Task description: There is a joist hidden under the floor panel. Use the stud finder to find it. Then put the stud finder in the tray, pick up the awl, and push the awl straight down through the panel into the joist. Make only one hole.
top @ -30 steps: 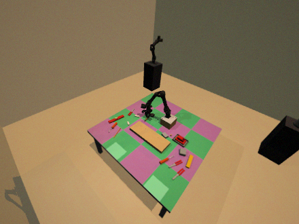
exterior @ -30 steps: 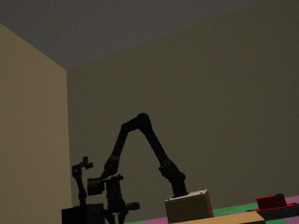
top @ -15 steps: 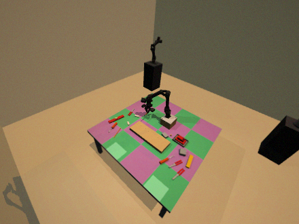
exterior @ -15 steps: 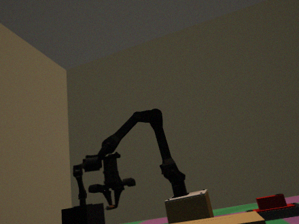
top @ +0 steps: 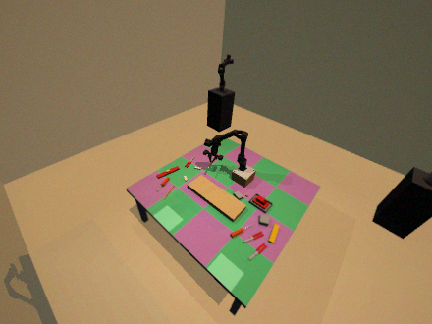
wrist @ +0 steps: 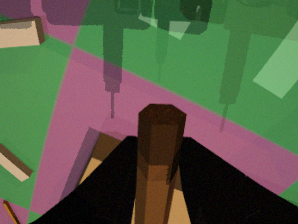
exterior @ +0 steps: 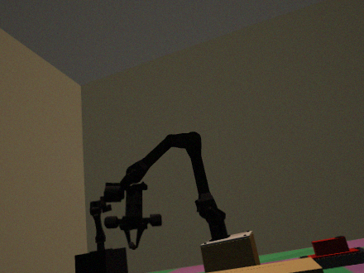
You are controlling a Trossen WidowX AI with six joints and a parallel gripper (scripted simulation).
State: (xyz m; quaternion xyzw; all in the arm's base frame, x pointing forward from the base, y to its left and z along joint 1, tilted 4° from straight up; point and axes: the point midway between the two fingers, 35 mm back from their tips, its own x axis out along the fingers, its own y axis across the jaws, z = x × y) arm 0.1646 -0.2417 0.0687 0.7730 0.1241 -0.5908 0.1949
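My gripper tip is 5 cm short of the awl, 2 cm to the right of it and 1 cm below it. Also, from my gripper tip: orange pencil (45 cm ahead, 6 cm to the right, 12 cm below); then stud finder (4 cm behind, 58 cm to the left, 8 cm below); then grey tray (4 cm behind, 57 cm to the left, 11 cm below).
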